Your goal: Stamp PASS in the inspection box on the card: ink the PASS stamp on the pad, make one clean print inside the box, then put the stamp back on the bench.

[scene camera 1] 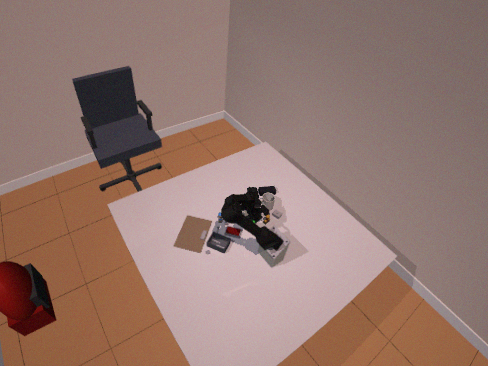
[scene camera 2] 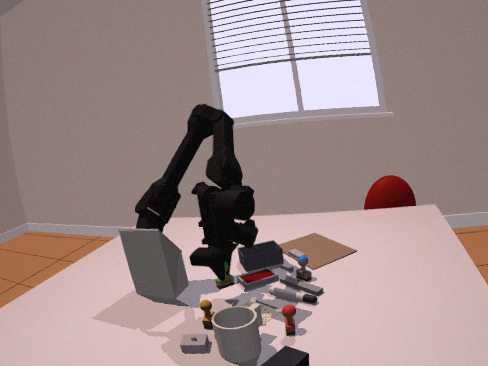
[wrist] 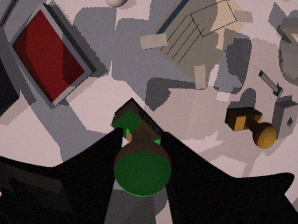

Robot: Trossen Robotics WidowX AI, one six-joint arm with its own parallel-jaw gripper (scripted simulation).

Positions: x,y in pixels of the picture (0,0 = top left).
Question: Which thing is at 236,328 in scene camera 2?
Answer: A white mug.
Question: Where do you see a brown clipboard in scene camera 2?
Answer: At 320,251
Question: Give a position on a dark tray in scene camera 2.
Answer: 266,254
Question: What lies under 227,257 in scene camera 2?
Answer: My gripper.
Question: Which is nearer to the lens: the green-knobbed stamp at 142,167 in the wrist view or the orange-knobbed stamp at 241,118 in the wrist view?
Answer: The green-knobbed stamp.
